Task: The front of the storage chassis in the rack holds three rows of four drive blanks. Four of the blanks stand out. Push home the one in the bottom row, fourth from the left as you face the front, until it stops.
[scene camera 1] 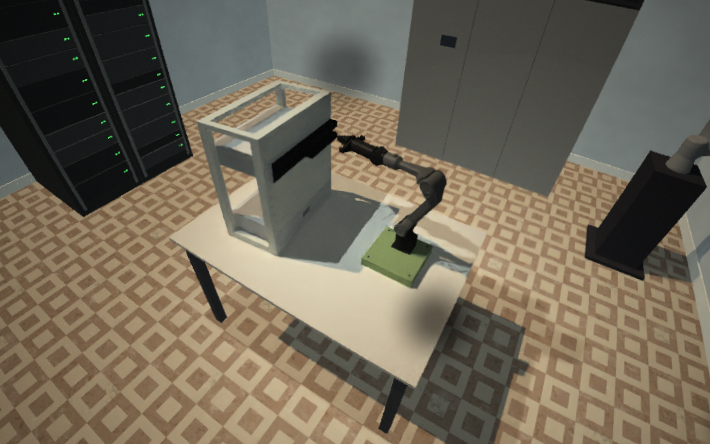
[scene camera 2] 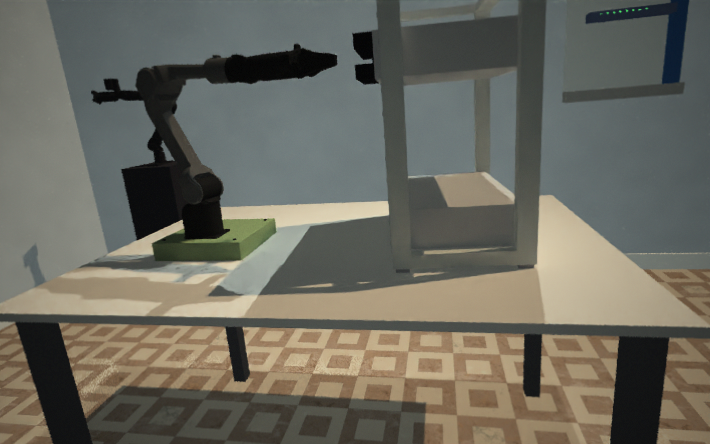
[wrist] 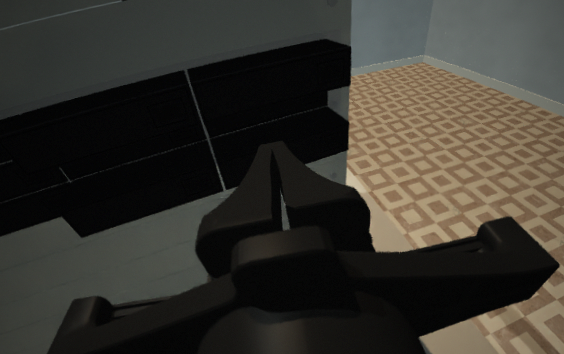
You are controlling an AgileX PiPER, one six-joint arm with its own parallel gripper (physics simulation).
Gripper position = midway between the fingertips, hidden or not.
Note:
In view: my gripper point(scene camera 2: 335, 59) and a pale rack point(scene camera 2: 472, 209).
The pale rack shows as well in scene camera 1 point(scene camera 1: 288, 150) and in the wrist view point(wrist: 129, 129). My gripper also shows in the wrist view point(wrist: 274, 158).

